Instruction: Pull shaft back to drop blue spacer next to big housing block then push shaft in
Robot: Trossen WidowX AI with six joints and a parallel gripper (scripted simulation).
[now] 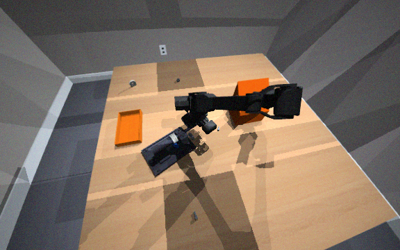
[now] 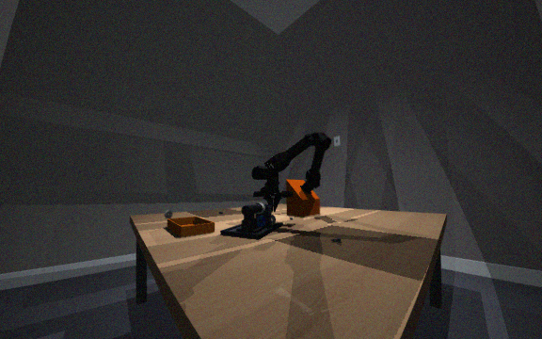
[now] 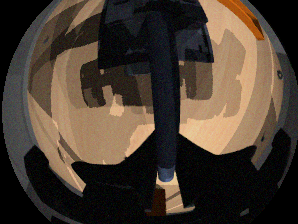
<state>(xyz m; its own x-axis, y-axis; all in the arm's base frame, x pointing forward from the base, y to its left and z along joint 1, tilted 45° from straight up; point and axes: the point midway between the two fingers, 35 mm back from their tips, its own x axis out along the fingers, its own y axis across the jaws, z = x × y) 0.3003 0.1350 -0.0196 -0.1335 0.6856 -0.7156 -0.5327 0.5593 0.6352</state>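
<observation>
My gripper tip is now 6 cm short of the shaft, 4 cm to the right of it and 3 cm below it. Round my gripper tip: orange tray (37 cm ahead, 4 cm to the right, 4 cm below); white spacer ring (13 cm ahead, 8 cm to the left, 3 cm above); blue spacer (13 cm ahead, 9 cm to the left, 2 cm below).
</observation>
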